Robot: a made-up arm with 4 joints.
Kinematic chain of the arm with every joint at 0, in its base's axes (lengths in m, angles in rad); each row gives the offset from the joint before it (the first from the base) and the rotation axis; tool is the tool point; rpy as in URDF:
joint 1: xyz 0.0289 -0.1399 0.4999 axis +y
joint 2: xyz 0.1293 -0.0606 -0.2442 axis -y
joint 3: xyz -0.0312 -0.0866 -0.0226 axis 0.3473 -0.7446 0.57
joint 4: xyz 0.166 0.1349 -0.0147 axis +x
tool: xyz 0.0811 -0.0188 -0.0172 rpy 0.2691 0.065 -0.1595
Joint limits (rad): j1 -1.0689..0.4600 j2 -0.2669..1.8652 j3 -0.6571..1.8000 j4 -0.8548..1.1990
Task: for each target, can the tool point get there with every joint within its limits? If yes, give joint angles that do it. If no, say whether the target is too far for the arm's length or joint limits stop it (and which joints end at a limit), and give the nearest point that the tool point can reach.
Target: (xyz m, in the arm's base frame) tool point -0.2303 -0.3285 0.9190
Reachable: no: joint limits stop it (at a limit: joint 1, joint 2, joint 4) | nearest point 0.1439 -0.2432 0.7182 | short by 0.433 m
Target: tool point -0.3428 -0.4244 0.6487
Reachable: no: joint limits stop it (at a limit: joint 1, joint 3, joint 4) | nearest point -0.1235 -0.1685 0.4029 | short by 0.417 m
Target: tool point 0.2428 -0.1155 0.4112
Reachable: yes | joints 0.0135 0.8617 0.4237 0.1019
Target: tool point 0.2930 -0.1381 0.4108
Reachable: yes | joints -0.0545 0.6834 0.3066 -0.6255
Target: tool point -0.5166 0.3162 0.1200
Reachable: no: too far | nearest point -0.1732 -0.1018 0.1844 | short by 0.545 m
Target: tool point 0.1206 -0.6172 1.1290
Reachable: no: too far | nearest point 0.2305 -0.2842 0.7518 | short by 0.515 m
